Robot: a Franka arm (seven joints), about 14 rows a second.
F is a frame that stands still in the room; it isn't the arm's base.
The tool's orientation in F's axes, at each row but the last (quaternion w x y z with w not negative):
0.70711 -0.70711 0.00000 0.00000
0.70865 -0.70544 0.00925 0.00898
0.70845 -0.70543 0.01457 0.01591
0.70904 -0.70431 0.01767 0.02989
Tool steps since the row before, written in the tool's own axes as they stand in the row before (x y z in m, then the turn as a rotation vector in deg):
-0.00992 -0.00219 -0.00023 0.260 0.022 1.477
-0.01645 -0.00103 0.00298 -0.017 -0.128 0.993
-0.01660 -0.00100 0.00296 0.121 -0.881 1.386
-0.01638 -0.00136 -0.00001 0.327 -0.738 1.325
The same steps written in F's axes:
-0.00992 -0.00023 0.00219 0.260 1.477 -0.022
-0.01642 0.00298 0.00147 -0.013 0.992 0.133
-0.01655 0.00292 0.00173 0.156 1.382 0.881
-0.01625 -0.00030 0.00246 0.353 1.326 0.724

